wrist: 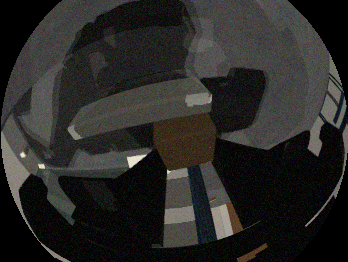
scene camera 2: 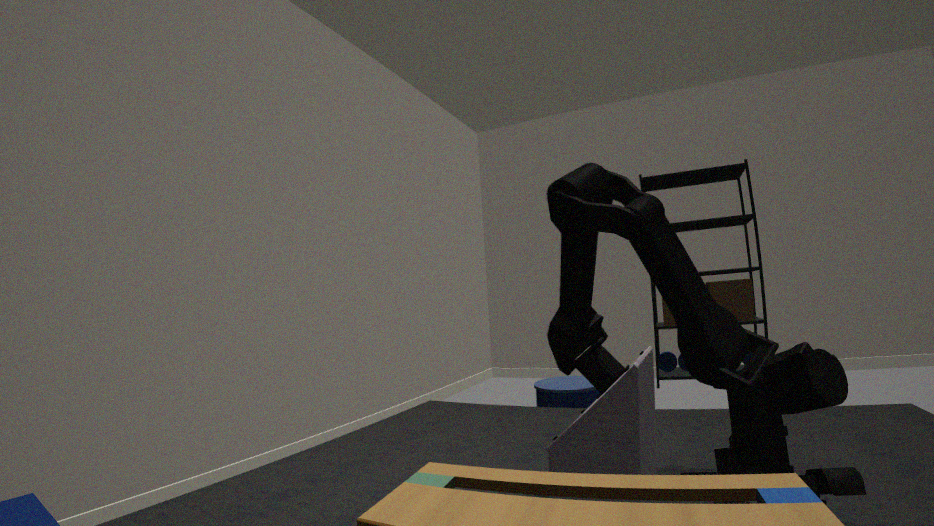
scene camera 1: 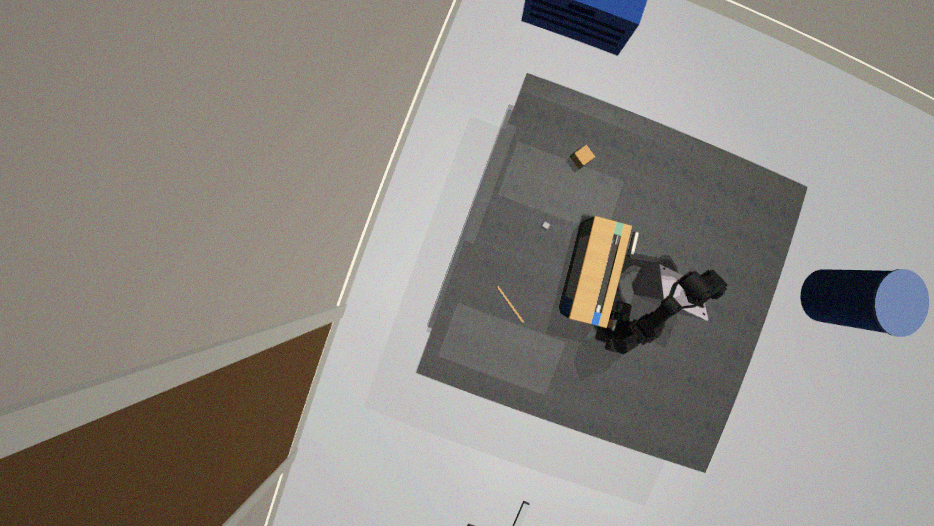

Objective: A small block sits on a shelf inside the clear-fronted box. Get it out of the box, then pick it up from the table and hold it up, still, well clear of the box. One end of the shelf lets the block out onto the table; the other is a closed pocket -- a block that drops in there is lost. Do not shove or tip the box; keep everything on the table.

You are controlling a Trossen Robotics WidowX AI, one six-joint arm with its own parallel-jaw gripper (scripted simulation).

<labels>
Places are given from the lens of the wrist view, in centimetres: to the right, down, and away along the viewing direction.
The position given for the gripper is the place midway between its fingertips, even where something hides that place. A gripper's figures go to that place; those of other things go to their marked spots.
gripper (wrist: 185, 146): 1, 1, 10
brown block (wrist: 186, 141): 1, 0, 6
</labels>
